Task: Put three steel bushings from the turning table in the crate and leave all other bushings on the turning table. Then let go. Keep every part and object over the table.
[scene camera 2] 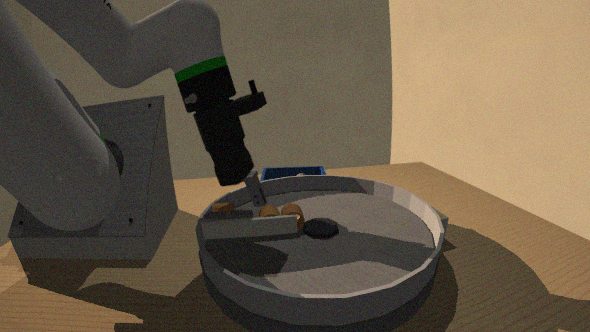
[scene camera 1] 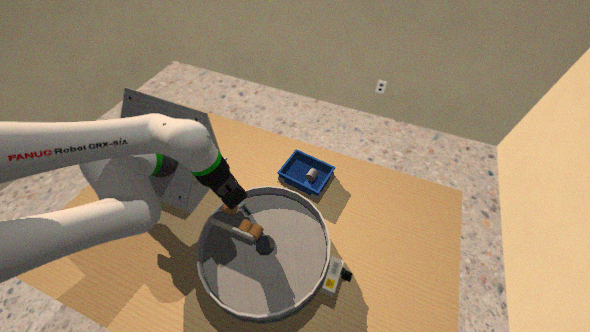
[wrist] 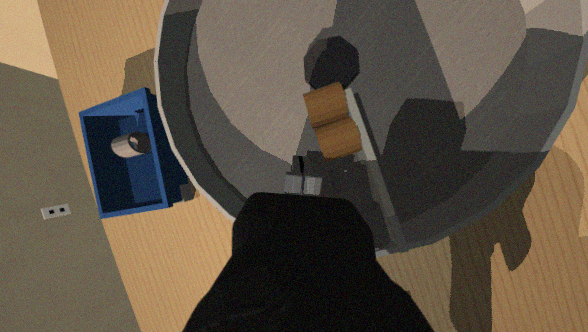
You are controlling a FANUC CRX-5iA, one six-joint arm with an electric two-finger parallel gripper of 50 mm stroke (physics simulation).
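Where they show: gripper, between the fingertips: [scene camera 2: 261,204] [scene camera 1: 248,213] [wrist: 299,165]; arm's base, origin of its link: [scene camera 1: 161,156].
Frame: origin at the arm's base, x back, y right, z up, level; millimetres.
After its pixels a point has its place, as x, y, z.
A steel bushing [scene camera 1: 311,174] @[-497, -235, -120] [wrist: 129,145] @[-488, -229, -121] lies on its side in the blue crate [scene camera 1: 295,184] @[-453, -175, -138] [scene camera 2: 293,169] @[-480, -307, -118] [wrist: 116,102] @[-556, -219, -112]. The turning table [scene camera 1: 300,240] @[-568, 40, -109] [scene camera 2: 375,215] @[-587, 76, -109] [wrist: 250,75] @[-500, 7, -109] is a round grey tray; no steel bushing shows on it. Two copper-coloured bushings, one [scene camera 1: 255,230] @[-426, 84, -72] [scene camera 2: 292,212] @[-421, 99, -72] [wrist: 326,103] @[-419, 81, -72] by the hub and one [scene camera 1: 245,225] @[-388, 82, -72] [scene camera 2: 269,210] @[-383, 85, -72] [wrist: 338,137] @[-384, 81, -71] against it, lie along the divider bar. A third copper-coloured bushing [scene camera 1: 229,209] @[-306, 53, -73] [scene camera 2: 223,206] @[-299, 52, -73] is near the rim, hidden in the wrist view. My gripper [scene camera 1: 246,210] @[-370, 35, -81] [scene camera 2: 259,202] @[-370, 35, -81] [wrist: 299,165] @[-370, 35, -81] is shut and empty, low inside the rim beside the bushings.
The grey divider bar [scene camera 1: 227,226] @[-334, 108, -76] [scene camera 2: 250,227] @[-349, 109, -89] [wrist: 365,130] @[-382, 108, -75] runs from the rim to the dark hub [scene camera 1: 265,244] @[-471, 102, -101] [scene camera 2: 321,228] @[-468, 112, -101] [wrist: 332,62] @[-470, 105, -101]. The tray's raised rim stands between my gripper and the crate. A small control box [scene camera 1: 331,277] @[-701, 109, -104] sits against the tray's outside.
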